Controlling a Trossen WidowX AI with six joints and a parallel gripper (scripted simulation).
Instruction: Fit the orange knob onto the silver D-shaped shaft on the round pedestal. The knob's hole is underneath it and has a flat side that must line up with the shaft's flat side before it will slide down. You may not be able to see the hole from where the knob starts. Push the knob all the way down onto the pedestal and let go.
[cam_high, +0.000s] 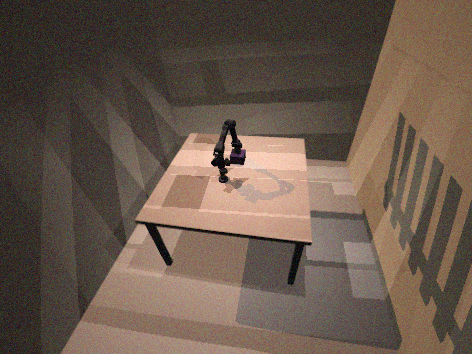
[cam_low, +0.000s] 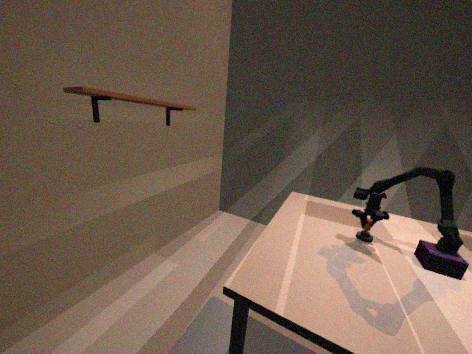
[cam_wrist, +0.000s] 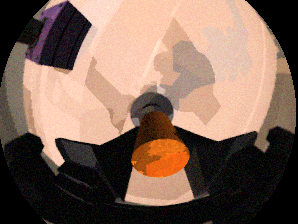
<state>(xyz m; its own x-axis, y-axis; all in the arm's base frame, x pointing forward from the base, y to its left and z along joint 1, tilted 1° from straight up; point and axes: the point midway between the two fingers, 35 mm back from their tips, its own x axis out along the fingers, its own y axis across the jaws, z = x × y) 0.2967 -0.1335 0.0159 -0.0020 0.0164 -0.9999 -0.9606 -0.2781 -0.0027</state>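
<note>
The orange knob is 30 mm above my gripper tip. The rest, counted from my gripper tip: round dark pedestal: 40 mm below.
</note>
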